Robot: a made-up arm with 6 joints.
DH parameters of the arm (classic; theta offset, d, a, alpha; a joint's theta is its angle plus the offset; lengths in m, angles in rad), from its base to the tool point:
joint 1: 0 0.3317 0 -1.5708
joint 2: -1.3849 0 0.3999 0
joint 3: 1.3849 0 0.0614 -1.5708
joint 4: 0 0.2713 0 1.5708
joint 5: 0 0 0.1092 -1.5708
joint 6: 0 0.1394 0 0
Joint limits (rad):
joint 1: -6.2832..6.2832
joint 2: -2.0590..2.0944
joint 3: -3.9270..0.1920
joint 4: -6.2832..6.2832
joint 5: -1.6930..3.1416
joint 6: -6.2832..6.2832
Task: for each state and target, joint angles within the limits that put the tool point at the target. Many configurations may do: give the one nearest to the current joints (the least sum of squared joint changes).
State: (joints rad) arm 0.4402 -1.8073 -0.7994 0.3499 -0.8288 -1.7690
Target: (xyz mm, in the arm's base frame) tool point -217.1 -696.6 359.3
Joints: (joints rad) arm 1.1856 -2.0590 -1.6077 0.3537 -0.7433 -1.7690
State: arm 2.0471 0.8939 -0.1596 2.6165 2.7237 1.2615
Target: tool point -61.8 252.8 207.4
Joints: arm 1.6276 0.9330 0.1920 2.8598 2.5139 1.2615
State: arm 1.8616 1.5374 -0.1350 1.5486 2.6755 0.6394
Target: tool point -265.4 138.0 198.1
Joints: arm 2.1042 1.3688 -0.2423 1.5851 2.6991 0.6394
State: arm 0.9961 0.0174 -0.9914 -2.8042 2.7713 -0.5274
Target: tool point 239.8 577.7 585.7
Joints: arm 1.2321 0.5943 -1.3302 -2.9458 2.3400 -0.5274
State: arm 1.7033 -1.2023 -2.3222 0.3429 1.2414 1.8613
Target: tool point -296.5 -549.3 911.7
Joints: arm 1.0738 -1.0555 -2.7222 0.3337 0.6428 1.8613
